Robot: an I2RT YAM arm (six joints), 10 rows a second.
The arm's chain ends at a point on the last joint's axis. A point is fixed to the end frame.
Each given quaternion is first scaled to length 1.
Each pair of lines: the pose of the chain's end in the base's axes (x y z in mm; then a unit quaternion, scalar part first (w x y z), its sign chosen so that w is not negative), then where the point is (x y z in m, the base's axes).
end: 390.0, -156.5, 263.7, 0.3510, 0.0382, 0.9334, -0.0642
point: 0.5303 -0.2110 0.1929
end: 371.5, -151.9, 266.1, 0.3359, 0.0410, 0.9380, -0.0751
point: 0.5087 -0.2096 0.1918
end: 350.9, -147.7, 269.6, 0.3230, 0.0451, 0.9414, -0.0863
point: 0.4850 -0.2090 0.1927
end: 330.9, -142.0, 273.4, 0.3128, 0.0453, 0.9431, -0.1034
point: 0.4625 -0.2074 0.1955
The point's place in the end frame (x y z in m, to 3 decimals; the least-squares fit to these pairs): -0.060 -0.031 0.152
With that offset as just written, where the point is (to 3 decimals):
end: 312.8, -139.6, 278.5, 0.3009, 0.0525, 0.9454, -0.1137
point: 0.441 -0.209 0.198
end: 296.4, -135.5, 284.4, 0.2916, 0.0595, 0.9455, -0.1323
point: 0.421 -0.211 0.204
